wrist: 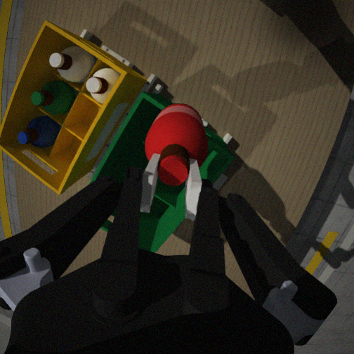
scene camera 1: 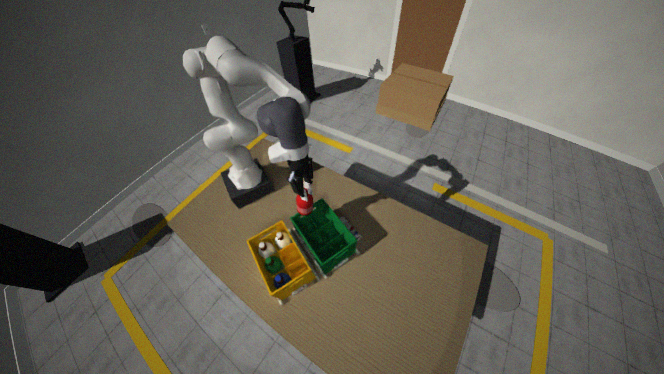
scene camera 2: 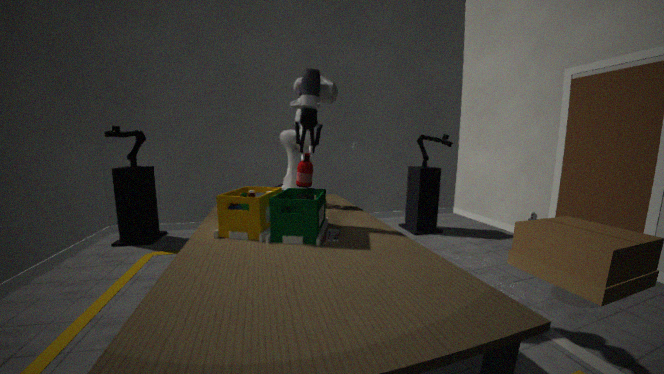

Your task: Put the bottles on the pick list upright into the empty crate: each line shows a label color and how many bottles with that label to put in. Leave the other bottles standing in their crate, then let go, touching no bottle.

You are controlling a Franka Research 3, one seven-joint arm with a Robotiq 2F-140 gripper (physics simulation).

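My gripper (scene camera 1: 306,189) (scene camera 2: 306,150) (wrist: 172,169) is shut on the neck of a red bottle (scene camera 1: 304,205) (scene camera 2: 304,175) (wrist: 176,132). The bottle hangs near upright above the robot-side end of the green crate (scene camera 1: 324,267) (scene camera 2: 295,217) (wrist: 117,157), its base above the rim in the second scene view. No bottle shows in the visible part of the green crate. The yellow crate (scene camera 1: 260,272) (scene camera 2: 240,217) (wrist: 75,180) beside it holds two white bottles (scene camera 1: 266,248) (scene camera 1: 282,240) (wrist: 77,65) (wrist: 106,85), a green bottle (scene camera 1: 272,264) (wrist: 59,96) and a blue bottle (scene camera 1: 281,280) (wrist: 44,132). The pick list is not readable.
Both crates stand close together on a wooden table (scene camera 1: 390,300) (scene camera 2: 300,300) (wrist: 240,50). Small light parts line the crates' bases. A cardboard box (scene camera 1: 412,97) (scene camera 2: 575,255) and black pedestals (scene camera 1: 297,65) (scene camera 2: 135,205) (scene camera 2: 423,200) stand away from the table.
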